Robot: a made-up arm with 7 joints.
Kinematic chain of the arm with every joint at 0, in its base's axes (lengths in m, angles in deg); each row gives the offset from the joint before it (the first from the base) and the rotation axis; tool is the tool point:
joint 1: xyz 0 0 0.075 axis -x
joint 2: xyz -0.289 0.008 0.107 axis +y
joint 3: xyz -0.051 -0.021 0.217 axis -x
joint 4: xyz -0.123 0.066 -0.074 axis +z
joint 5: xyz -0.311 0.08 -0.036 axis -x
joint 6: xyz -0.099 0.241 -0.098 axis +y
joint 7: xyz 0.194 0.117 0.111 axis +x
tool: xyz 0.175 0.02 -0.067
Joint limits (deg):
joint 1: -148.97..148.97
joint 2: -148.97..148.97
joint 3: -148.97..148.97
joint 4: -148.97..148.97
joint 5: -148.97..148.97
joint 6: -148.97..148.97
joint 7: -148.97..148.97
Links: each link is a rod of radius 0.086 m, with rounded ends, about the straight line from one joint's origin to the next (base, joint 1, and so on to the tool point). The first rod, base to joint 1, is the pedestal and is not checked.
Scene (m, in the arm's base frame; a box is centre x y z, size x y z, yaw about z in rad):
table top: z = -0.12
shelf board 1: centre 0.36 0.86 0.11 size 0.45 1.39 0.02 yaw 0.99
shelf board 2: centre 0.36 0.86 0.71 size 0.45 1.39 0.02 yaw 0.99
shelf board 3: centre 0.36 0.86 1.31 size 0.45 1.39 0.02 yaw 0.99
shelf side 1: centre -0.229 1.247 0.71 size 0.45 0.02 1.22 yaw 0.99
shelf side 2: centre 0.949 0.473 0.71 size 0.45 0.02 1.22 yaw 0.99
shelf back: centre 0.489 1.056 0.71 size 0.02 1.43 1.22 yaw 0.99
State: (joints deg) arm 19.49 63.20 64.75 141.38 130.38 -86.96 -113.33
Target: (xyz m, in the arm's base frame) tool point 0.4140 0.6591 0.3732
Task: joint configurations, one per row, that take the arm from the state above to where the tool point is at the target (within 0.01 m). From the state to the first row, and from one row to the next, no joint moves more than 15 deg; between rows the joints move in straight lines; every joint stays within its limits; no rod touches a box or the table.
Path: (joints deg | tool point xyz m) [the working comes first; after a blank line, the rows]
Joints at the target: 75.45 52.34 120.59 123.61 105.83 -98.53 -115.96
Straight joint move there: clear.

1: 33.48 60.48 78.71 136.94 124.24 -89.85 -113.99 | 0.2118 -0.3439 0.6113
2: 47.47 57.77 92.67 132.49 118.10 -92.74 -114.64 | 0.3359 -0.0126 0.7156
3: 61.46 55.05 106.63 128.05 111.97 -95.64 -115.30 | 0.4066 0.3571 0.6349
4: 75.45 52.34 120.59 123.61 105.83 -98.53 -115.96 | 0.4140 0.6591 0.3732

